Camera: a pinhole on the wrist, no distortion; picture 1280 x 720 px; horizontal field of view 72.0 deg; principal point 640.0 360.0 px. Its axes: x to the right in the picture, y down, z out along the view. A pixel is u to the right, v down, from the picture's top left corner.
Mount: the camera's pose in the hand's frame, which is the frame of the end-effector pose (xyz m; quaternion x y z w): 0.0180 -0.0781 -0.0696 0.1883 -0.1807 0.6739 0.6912
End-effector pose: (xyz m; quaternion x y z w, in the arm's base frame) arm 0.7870 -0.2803 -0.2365 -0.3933 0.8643 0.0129 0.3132
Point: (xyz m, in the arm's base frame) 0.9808 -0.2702 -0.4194
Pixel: 1125.8 438.0
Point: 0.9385 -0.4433 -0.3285
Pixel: 601.6 87.0
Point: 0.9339 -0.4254 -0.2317
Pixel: 327.3 331.1
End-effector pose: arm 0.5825 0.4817 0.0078 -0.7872 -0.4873 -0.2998 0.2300
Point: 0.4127 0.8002 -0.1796
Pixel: 675.3 378.5
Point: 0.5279 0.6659 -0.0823
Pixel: 967.4 309.4
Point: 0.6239 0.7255 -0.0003
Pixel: outside the picture
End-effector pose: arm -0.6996 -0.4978 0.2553 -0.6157 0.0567 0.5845 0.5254
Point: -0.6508 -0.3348 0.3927
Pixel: 642.8 450.7
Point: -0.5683 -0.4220 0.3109
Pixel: 200.1 130.7
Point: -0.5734 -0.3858 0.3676
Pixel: 269.8 387.2
